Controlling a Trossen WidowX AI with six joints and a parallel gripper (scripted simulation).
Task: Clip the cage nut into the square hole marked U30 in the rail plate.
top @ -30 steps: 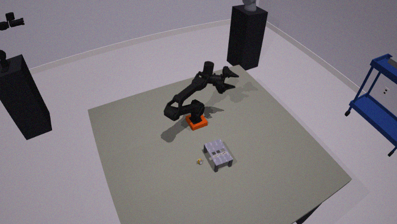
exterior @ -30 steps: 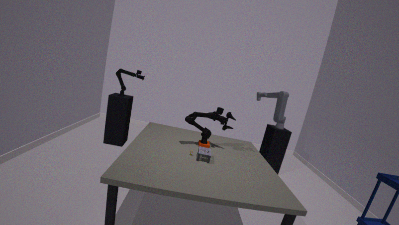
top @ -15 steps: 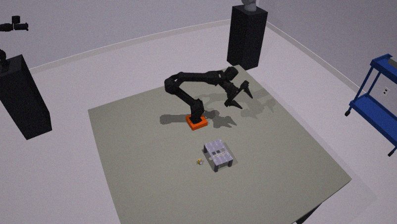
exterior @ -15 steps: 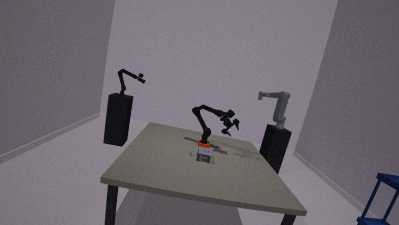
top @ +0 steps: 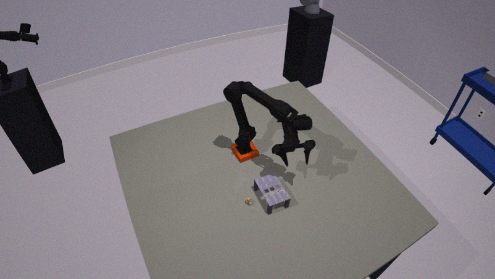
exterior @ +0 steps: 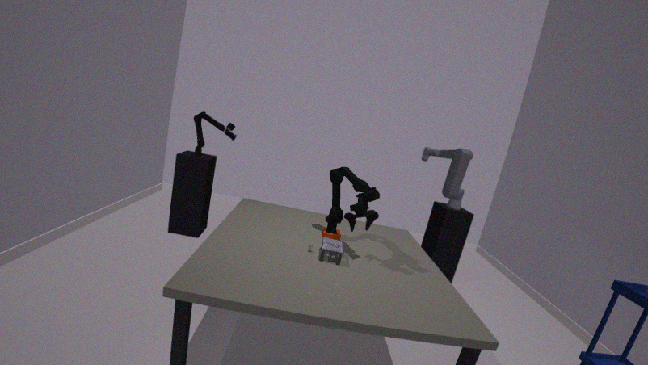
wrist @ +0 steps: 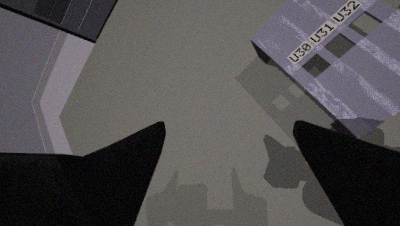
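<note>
Right now my gripper tip is 30 mm past the cage nut, 220 mm to the left of it and 150 mm above it.
</note>
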